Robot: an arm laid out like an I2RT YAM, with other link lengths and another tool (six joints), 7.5 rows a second.
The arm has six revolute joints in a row. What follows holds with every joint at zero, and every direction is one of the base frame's.
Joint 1 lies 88.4 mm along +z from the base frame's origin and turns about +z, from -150.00 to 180.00 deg.
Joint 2 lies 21.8 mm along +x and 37.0 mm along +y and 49.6 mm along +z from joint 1 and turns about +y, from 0.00 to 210.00 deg.
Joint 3 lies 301.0 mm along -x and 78.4 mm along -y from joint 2 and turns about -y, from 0.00 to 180.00 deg.
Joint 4 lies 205.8 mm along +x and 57.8 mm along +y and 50.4 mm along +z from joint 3 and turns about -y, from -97.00 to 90.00 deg.
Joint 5 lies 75.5 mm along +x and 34.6 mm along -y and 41.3 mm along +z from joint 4 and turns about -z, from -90.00 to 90.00 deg.
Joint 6 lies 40.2 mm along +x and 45.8 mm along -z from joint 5 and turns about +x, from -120.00 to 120.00 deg.
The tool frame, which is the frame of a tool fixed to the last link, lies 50.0 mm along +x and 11.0 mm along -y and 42.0 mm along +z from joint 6; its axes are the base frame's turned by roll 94.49, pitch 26.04 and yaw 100.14 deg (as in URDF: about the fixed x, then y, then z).
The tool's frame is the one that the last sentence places.
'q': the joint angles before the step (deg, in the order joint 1, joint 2, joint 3, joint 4, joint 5, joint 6). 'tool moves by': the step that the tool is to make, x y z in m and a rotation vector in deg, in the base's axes. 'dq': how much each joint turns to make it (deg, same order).
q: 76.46, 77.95, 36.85, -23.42, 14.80, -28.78
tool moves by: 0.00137, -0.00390, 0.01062, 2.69, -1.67, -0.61
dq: -0.12, -2.75, -0.33, 0.59, 1.10, -0.01
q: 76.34, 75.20, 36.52, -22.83, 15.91, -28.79
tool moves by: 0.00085, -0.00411, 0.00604, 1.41, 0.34, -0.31
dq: -0.71, -1.80, 0.04, -0.55, -0.78, -0.02
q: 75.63, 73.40, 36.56, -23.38, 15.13, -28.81
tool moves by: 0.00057, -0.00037, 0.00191, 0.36, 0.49, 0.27
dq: -0.56, -0.31, 0.27, -0.24, -0.90, -0.45
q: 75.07, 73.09, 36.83, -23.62, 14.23, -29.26
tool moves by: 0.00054, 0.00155, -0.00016, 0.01, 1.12, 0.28
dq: -0.55, 0.47, 0.44, -0.20, -1.35, -0.19
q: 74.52, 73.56, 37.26, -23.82, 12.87, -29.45
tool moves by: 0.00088, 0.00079, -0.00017, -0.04, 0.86, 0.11
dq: -0.55, 0.34, 0.33, -0.23, -1.04, -0.17
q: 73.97, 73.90, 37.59, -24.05, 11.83, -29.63
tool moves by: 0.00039, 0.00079, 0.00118, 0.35, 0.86, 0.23
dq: -0.48, 0.07, 0.35, -0.16, -1.16, -0.16
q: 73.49, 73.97, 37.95, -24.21, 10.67, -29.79
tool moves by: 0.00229, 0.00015, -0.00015, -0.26, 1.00, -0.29
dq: -0.89, 0.42, 0.54, -0.64, -1.06, -0.09
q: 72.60, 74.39, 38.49, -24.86, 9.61, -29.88
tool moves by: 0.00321, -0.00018, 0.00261, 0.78, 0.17, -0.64
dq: -0.88, -0.20, 0.25, 0.24, -0.47, -0.01
